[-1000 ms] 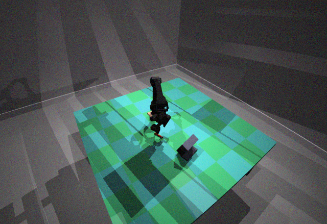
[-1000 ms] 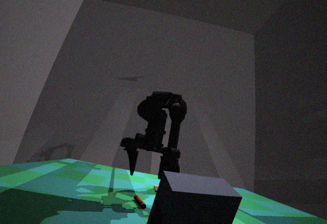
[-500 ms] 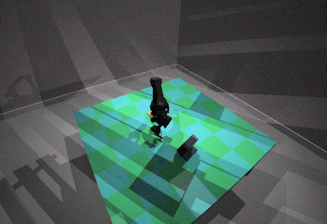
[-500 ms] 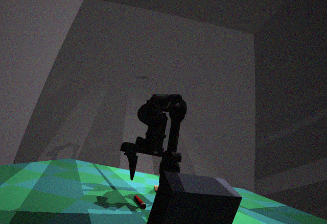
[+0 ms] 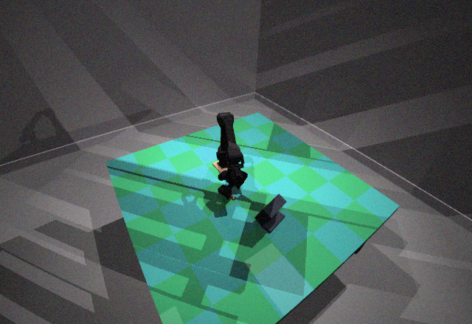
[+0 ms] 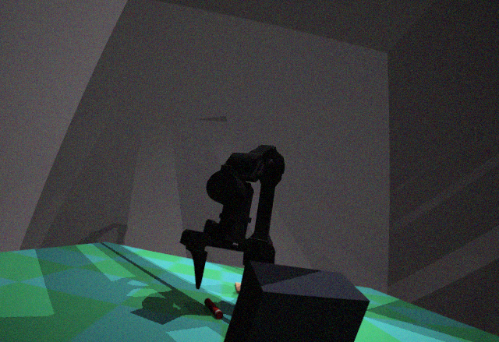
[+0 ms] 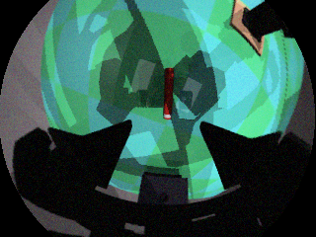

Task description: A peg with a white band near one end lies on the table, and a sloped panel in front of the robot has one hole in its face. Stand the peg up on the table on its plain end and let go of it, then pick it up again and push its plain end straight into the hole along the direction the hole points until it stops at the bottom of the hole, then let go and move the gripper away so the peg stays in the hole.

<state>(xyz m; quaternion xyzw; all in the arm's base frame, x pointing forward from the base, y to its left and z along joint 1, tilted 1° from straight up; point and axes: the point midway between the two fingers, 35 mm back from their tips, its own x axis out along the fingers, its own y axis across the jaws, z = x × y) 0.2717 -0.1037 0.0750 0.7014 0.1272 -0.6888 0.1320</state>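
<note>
My gripper tip is 1 cm past the red peg and 4 cm above it. From my gripper tip the other things lie so: sloped panel: 21 cm ahead, 9 cm to the left, 2 cm above.
</note>
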